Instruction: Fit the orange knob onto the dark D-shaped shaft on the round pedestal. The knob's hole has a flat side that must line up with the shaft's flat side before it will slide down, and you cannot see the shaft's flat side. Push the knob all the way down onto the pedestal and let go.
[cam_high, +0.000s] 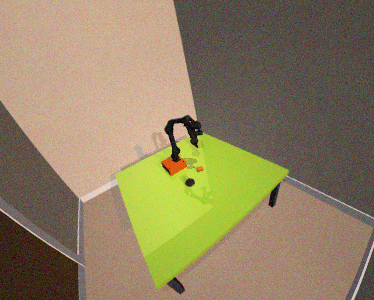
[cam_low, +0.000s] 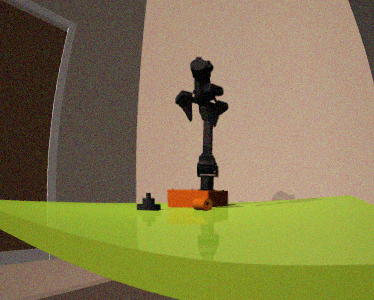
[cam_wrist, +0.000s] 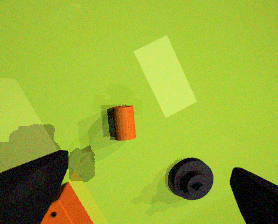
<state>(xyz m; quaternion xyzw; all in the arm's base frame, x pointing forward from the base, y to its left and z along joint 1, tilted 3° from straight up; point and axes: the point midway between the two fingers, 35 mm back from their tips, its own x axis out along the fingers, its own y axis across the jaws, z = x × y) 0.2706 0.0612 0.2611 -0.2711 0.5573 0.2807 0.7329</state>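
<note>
Right now my gripper tip is 270 mm above the orange knob, 10 mm to the left of it and 10 mm past it. Round my gripper tip: pedestal 260 mm below, 200 mm to the right, 20 mm ahead.
</note>
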